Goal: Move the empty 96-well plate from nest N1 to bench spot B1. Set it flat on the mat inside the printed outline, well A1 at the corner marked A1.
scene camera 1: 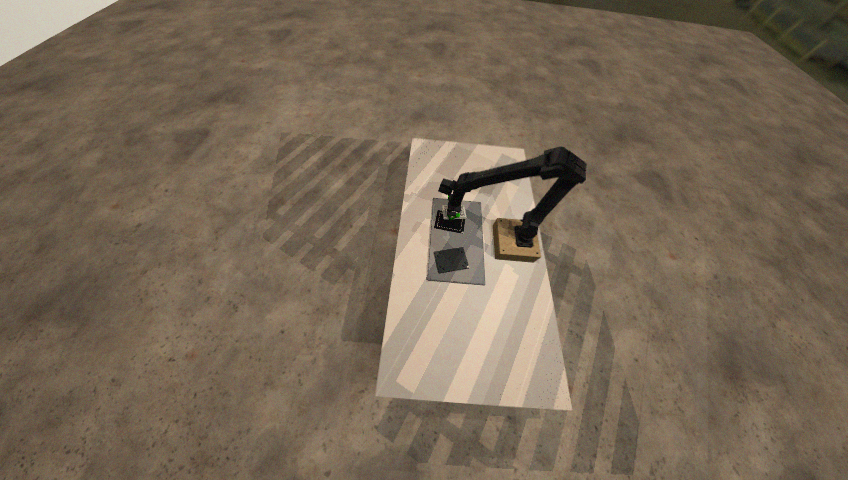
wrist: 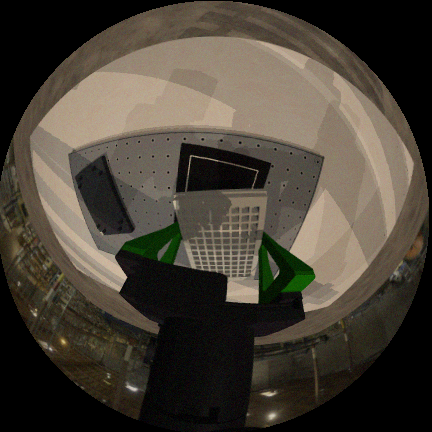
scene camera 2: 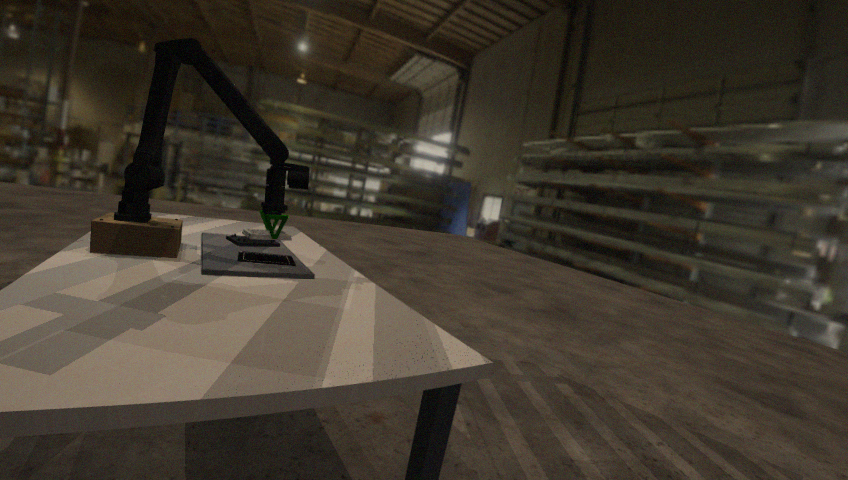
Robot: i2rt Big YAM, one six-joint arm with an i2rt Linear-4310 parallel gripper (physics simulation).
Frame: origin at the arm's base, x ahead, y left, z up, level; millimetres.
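Seen in the pictures: gripper, between the fingertips: [scene camera 1: 450,212] [wrist: 221,230] [scene camera 2: 272,236]; arm's base, origin of its link: [scene camera 1: 523,237] [scene camera 2: 133,219].
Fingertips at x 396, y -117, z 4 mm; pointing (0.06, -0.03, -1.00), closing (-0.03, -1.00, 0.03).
Pixels of each thing's middle, then the offset from my fingertips to it. Level surfaces: height alone.
- white 96-well plate, middle of its body: [wrist: 222,245] [scene camera 2: 266,234] [scene camera 1: 454,211] 18 mm back, 3 mm right, 5 mm up
- black mat, height of its surface: 71 mm down
- Nest N1, middle of its body: [wrist: 98,202] [scene camera 2: 253,239] [scene camera 1: 451,259] 15 mm back, 257 mm left, 62 mm down
- grey perforated board, middle of its body: [wrist: 160,217] [scene camera 2: 249,252] [scene camera 1: 456,237] 46 mm back, 113 mm left, 79 mm down
- pale table, height of its surface: 86 mm down
My gripper [scene camera 1: 454,216] [scene camera 2: 274,233] [wrist: 221,230], with green fingers, is shut on the white 96-well plate [scene camera 1: 462,211] [scene camera 2: 253,232] [wrist: 220,200], holding it by its two sides. The plate looks about level, above the board. The black mat [scene camera 1: 445,226] [scene camera 2: 266,258] [wrist: 215,177] carries the thin pale printed outline. In the wrist view the plate hides the mat's near part, and its far edge is turned slightly from the outline. Nest N1 [scene camera 1: 451,260] [scene camera 2: 252,240] [wrist: 104,197], dark and raised, holds no plate. The A1 mark cannot be read.
The grey perforated board [scene camera 1: 455,239] [scene camera 2: 220,255] [wrist: 150,170] bears the nest and the mat, set apart. The arm stands on a wooden block [scene camera 1: 505,240] [scene camera 2: 135,237] beside the board, on the pale table [scene camera 1: 476,339] [scene camera 2: 285,339]. Striped shadows cross the table.
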